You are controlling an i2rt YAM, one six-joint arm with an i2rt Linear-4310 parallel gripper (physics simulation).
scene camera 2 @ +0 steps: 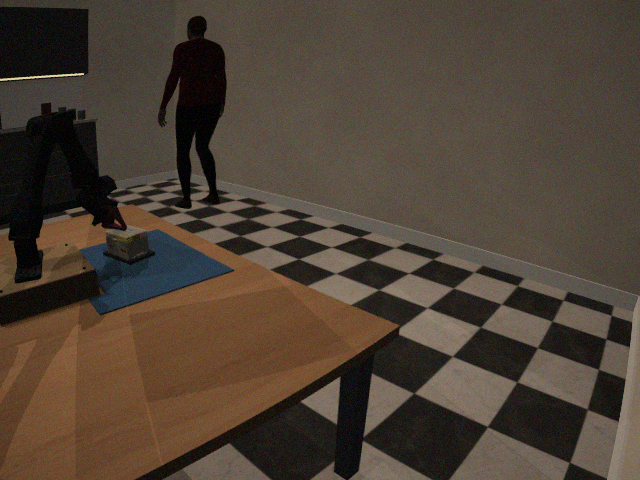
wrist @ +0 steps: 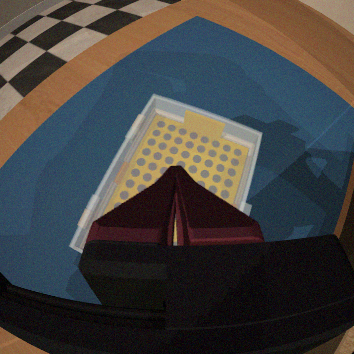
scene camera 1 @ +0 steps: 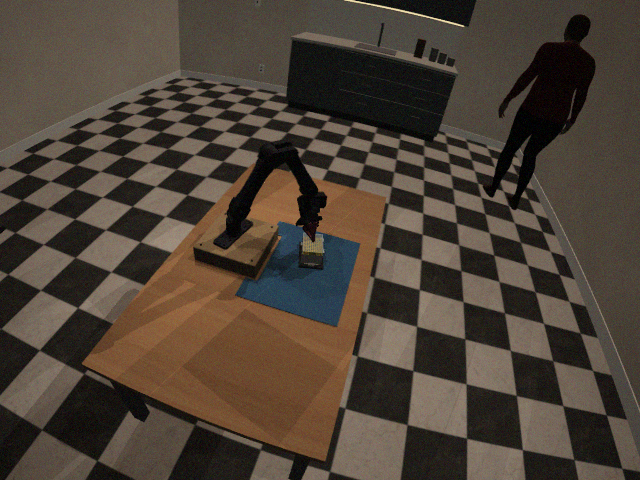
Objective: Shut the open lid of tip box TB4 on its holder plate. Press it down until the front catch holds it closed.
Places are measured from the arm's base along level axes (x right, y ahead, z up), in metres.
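Pixels of known places: gripper, fingertip midpoint: [scene camera 2: 126, 229] [wrist: 175, 174] [scene camera 1: 313, 241]; arm's base at its link origin: [scene camera 2: 30, 266] [scene camera 1: 233, 233].
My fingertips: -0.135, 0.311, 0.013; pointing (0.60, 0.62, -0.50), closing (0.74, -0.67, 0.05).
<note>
Ahead of a thing's pixels: the offset from my fingertips to its top centre, as dx, dy, dz. "spot": to the spot under its first point. Level surfaces: height alone.
Tip box TB4 {-0.001, -0.003, -0.006} [scene camera 1: 312, 250] [scene camera 2: 127, 248], whitish with a yellow tip rack, stands on its dark holder plate {spot: +0.067, +0.033, -0.071} [scene camera 1: 311, 266] [scene camera 2: 146, 256]. In the wrist view, the clear lid {spot: +0.051, +0.022, -0.006} [wrist: 207, 113] lies over the yellow rack {-0.001, -0.004, -0.006} [wrist: 196, 146] with its round holes. The lid looks nearly level in the second scene view; whether the front catch holds it cannot be made out. My gripper [scene camera 1: 313, 239] [scene camera 2: 124, 228] [wrist: 175, 174] is shut and empty, pointing down, with its dark red tips at or just above the lid's top. The fingers hide the near part of the box in the wrist view.
The box and plate are on a blue mat {dz -0.083} [scene camera 1: 299, 294] [scene camera 2: 180, 271] [wrist: 60, 155] on a wooden table {dz -0.086} [scene camera 1: 206, 356] [scene camera 2: 232, 351]. The arm's wooden base block [scene camera 1: 227, 260] [scene camera 2: 51, 289] is beside the mat. A person [scene camera 1: 547, 87] [scene camera 2: 199, 77] stands beyond the table.
</note>
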